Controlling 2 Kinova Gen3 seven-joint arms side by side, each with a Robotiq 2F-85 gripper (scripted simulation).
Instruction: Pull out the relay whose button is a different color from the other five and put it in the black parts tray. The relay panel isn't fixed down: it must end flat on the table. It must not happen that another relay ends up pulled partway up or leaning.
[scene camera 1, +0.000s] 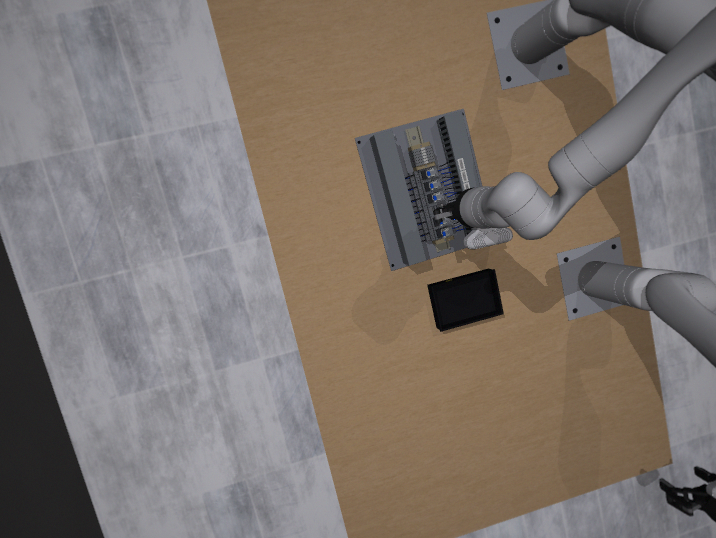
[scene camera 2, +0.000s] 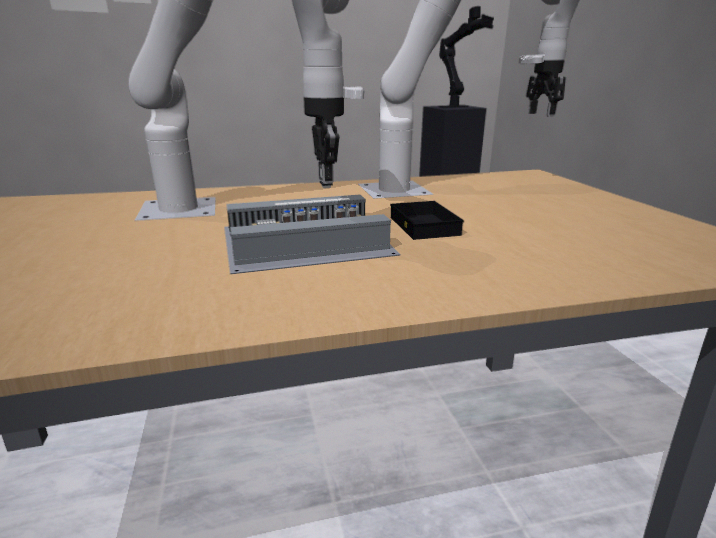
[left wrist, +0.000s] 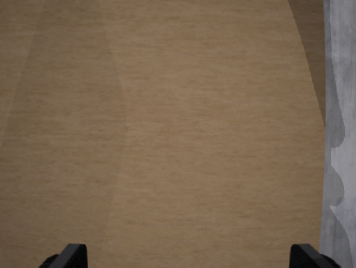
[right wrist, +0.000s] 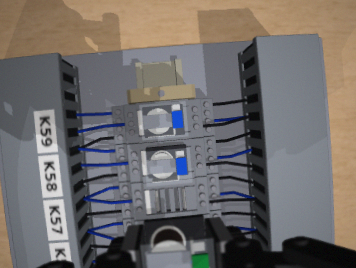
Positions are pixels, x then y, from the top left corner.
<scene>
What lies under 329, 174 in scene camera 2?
My right gripper.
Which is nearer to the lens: the relay panel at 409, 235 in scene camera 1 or the black parts tray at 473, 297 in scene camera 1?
The relay panel.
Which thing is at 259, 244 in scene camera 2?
A relay panel.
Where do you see a relay panel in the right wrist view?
284, 137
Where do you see my left gripper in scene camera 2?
At 541, 114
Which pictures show the relay panel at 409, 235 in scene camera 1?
Scene camera 1, scene camera 2 and the right wrist view only.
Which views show the black parts tray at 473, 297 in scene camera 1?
Scene camera 1 and scene camera 2 only.
</scene>
